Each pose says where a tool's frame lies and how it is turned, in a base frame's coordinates. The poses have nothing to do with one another.
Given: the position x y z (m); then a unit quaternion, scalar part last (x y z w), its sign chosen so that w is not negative.
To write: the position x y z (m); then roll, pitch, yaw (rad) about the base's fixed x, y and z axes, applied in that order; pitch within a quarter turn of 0, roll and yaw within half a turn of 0. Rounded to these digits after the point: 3 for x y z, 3 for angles.
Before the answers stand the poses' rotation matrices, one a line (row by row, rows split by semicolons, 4 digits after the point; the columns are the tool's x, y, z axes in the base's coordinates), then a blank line. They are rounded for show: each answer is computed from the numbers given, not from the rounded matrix.
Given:
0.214, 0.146, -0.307, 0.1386, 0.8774, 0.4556, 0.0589
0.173, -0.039, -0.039, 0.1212, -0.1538, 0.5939, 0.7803
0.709, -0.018, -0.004, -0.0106, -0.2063, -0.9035, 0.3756
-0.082, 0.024, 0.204, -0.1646, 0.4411, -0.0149, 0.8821
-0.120, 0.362, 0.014, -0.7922, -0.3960, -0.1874, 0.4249
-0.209, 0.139, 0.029, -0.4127, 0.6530, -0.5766, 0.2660
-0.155, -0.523, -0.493, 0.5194, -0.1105, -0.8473, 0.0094
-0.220, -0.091, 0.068, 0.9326, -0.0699, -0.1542, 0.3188
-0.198, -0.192, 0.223, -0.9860, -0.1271, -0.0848, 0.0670
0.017, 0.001, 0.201, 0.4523, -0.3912, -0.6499, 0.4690
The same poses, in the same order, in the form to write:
-0.9546 0.1895 0.2296; 0.2969 0.5465 0.7831; 0.0229 0.8157 -0.5780
0.2472 -0.9642 -0.0961; 0.8896 0.2651 -0.3719; 0.3840 0.0065 0.9233
-0.7176 0.6830 -0.1358; -0.6743 -0.6328 0.3807; 0.1741 0.3648 0.9147
0.6104 -0.1189 0.7831; -0.1715 0.9454 0.2772; -0.7733 -0.3035 0.5567
0.6162 0.7866 -0.0396; 0.4681 -0.3253 0.8216; 0.6334 -0.5248 -0.5687
-0.5178 -0.2322 0.8234; -0.8458 -0.0056 -0.5335; 0.1285 -0.9726 -0.1935
-0.4603 -0.0989 -0.8823; -0.1307 -0.9754 0.1775; -0.8781 0.1970 0.4360
0.9427 -0.0321 -0.3322; -0.2287 -0.7870 -0.5730; -0.2430 0.6162 -0.7492
0.9533 0.2620 0.1502; 0.2393 -0.9587 0.1537; 0.1843 -0.1106 -0.9766
-0.1509 0.2557 -0.9549; -0.9635 -0.2540 0.0842; -0.2210 0.9328 0.2847

0.214, 0.146, -0.307, 2.187, -0.023, 2.840
0.173, -0.039, -0.039, 0.007, -0.394, 1.300
0.709, -0.018, -0.004, 0.380, -0.175, -2.387
-0.082, 0.024, 0.204, -0.499, 0.884, -0.274
-0.120, 0.362, 0.014, -2.396, -0.686, 0.650
-0.209, 0.139, 0.029, -1.767, -0.129, -2.120
-0.155, -0.523, -0.493, 0.424, 1.072, -2.865
-0.220, -0.091, 0.068, 2.453, 0.245, -0.238
-0.198, -0.192, 0.223, -3.029, -0.185, 0.246
0.017, 0.001, 0.201, 1.275, 0.223, -1.726

